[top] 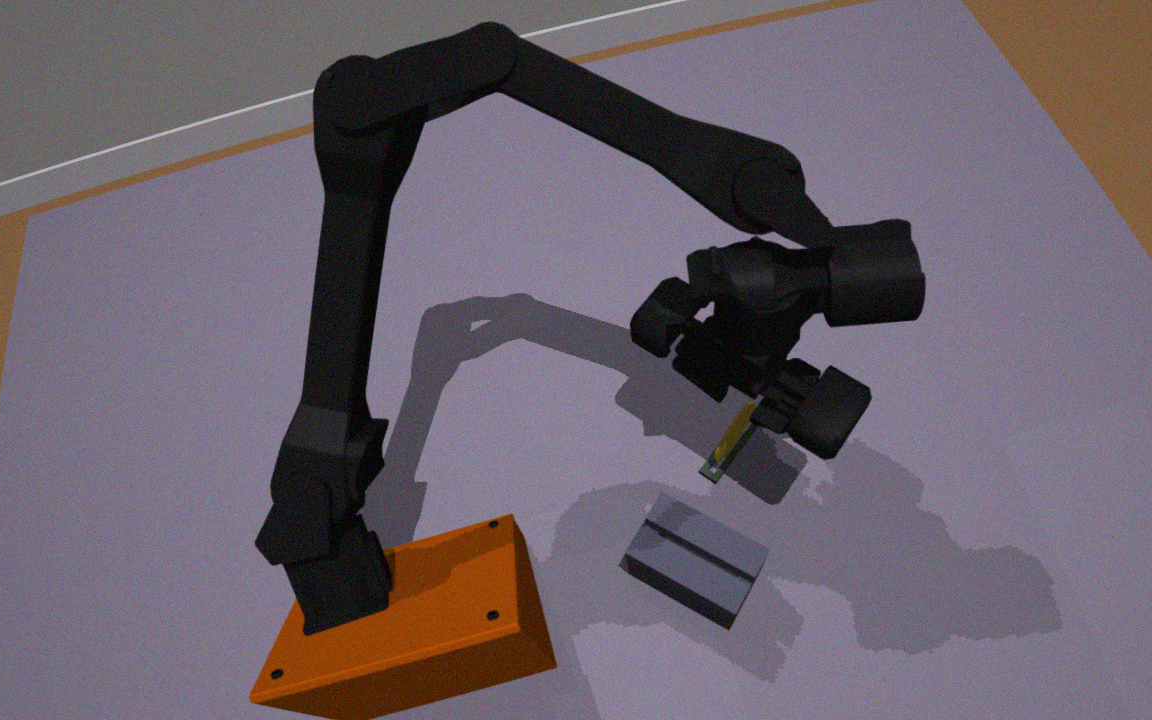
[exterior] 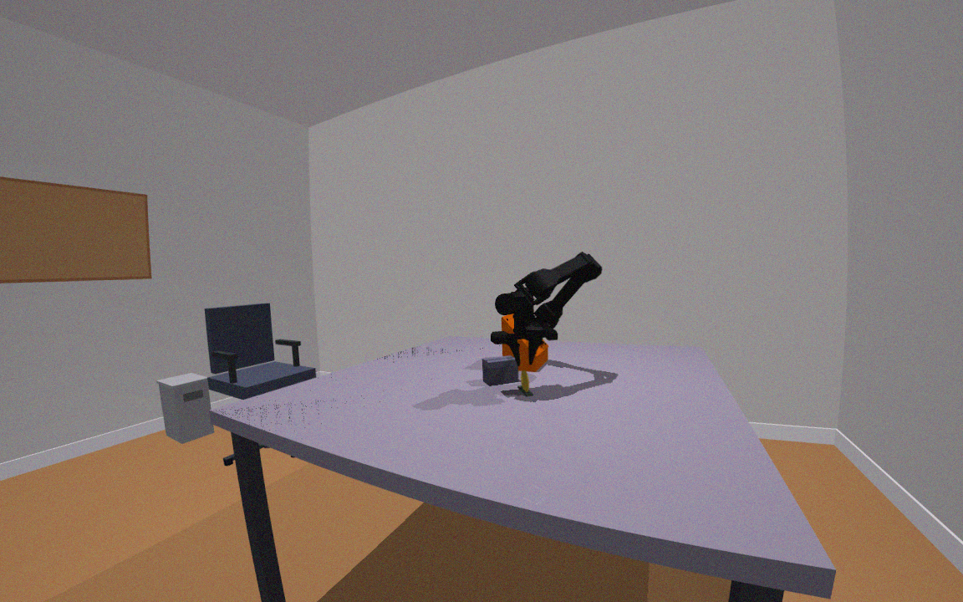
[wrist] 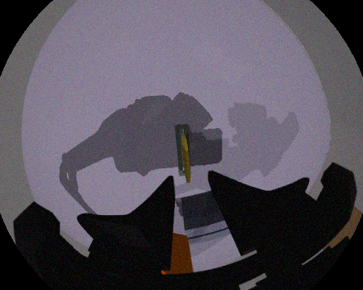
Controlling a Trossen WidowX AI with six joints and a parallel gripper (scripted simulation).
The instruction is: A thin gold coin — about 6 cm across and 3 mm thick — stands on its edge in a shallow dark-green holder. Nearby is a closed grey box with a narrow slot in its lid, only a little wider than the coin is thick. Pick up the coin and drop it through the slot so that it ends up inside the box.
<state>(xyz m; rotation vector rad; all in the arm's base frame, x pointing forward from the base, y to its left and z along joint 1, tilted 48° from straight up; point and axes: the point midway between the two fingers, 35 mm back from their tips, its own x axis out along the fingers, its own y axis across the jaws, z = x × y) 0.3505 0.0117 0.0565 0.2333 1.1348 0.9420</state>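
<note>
The gold coin is 5 cm below my gripper tip.
</note>
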